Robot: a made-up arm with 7 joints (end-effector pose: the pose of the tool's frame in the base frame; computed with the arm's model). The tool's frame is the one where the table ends. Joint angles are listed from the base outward.
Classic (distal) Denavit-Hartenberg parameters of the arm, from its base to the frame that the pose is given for. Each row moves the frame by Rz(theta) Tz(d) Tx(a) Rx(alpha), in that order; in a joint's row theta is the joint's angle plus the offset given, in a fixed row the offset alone. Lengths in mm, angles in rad.
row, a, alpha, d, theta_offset
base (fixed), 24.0, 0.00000, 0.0, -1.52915
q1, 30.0, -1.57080, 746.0, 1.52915
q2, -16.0, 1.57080, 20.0, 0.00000
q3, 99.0, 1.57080, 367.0, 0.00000
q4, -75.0, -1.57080, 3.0, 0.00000
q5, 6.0, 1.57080, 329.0, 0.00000
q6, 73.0, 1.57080, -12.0, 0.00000
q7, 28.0, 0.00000, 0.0, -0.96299
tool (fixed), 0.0, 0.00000, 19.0, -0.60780
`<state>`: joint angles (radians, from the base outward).
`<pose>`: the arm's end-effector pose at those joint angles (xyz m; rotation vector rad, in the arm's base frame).
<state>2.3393 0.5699 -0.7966 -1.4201 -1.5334 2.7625 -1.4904</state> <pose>-0.1830 0.5711 0.9649 -1.7011 0.0418 -0.5691</pose>
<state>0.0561 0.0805 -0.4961 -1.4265 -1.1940 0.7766 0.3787</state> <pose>0.4463 -0.2715 1.1541 2.2955 0.1613 -1.6622</pose>
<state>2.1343 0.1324 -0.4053 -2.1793 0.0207 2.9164 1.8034</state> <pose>-0.1050 0.4905 0.9700 -1.9092 -1.7740 -0.5044</pose>
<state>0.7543 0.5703 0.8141 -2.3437 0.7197 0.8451 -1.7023</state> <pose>-0.0140 0.4233 0.7638 0.8004 -0.5519 0.2761</pose>
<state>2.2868 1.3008 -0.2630 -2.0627 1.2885 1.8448 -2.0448</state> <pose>-0.1959 0.3401 0.3888 1.1459 -1.7102 0.5234</pose>
